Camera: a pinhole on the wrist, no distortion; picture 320 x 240 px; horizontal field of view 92.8 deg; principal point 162.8 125.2 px. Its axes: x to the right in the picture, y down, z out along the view. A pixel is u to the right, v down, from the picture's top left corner.
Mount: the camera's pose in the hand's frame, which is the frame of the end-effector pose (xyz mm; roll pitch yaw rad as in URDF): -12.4 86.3 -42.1 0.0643 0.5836 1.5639
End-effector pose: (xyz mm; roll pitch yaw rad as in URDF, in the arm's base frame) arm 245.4 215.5 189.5 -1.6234 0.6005 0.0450
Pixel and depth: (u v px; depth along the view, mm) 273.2 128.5 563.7
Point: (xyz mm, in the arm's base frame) -170.4 360.8 -435.9
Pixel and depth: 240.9 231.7 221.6
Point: -59.5 273.6 16.2
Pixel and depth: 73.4 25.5 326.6
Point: 349.8 539.0 -29.7
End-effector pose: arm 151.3 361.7 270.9 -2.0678 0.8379 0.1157
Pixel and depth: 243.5 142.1 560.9
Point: -374.8 225.1 -167.1
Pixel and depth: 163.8 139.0 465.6
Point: -226.6 457.9 -26.4
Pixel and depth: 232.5 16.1 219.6
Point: 54.0 282.1 -39.7
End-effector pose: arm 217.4 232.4 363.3 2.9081 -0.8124 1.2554
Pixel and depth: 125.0 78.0 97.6
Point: 348.3 224.1 365.7
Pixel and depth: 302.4 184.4 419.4
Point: 794.7 -96.7 291.4
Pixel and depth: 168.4 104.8 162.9
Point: 417.9 216.2 347.2
